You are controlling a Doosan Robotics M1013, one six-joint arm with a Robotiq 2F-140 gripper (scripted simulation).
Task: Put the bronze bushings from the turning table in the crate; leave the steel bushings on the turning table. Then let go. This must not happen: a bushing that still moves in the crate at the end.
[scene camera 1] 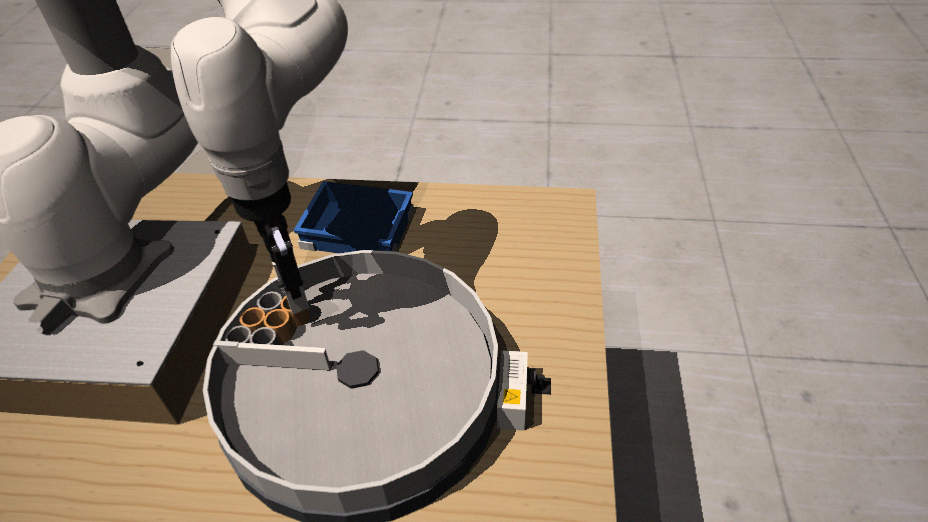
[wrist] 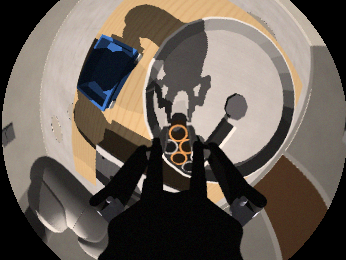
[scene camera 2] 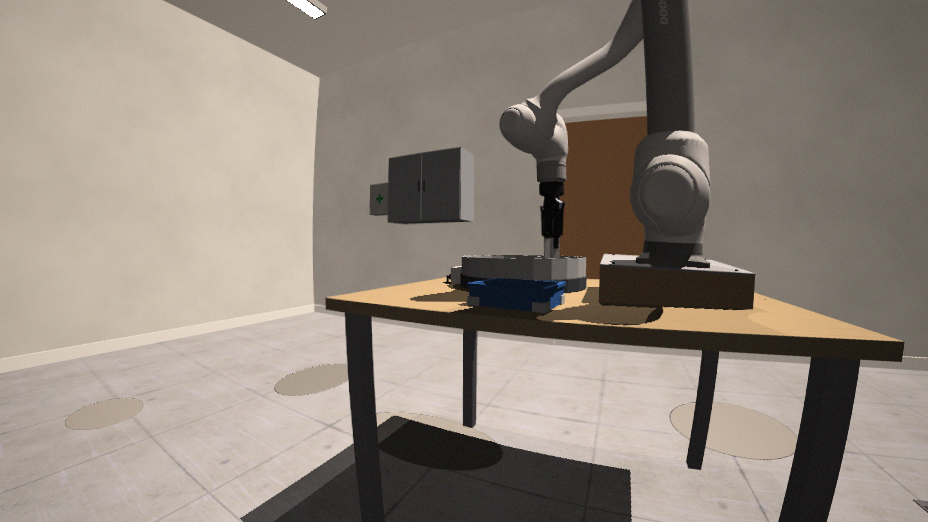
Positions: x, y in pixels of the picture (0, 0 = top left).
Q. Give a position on a blue crate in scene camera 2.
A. At 538, 296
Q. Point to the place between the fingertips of the gripper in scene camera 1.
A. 295, 299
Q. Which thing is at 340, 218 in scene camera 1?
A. A blue crate.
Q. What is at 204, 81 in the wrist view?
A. A round grey turning table.
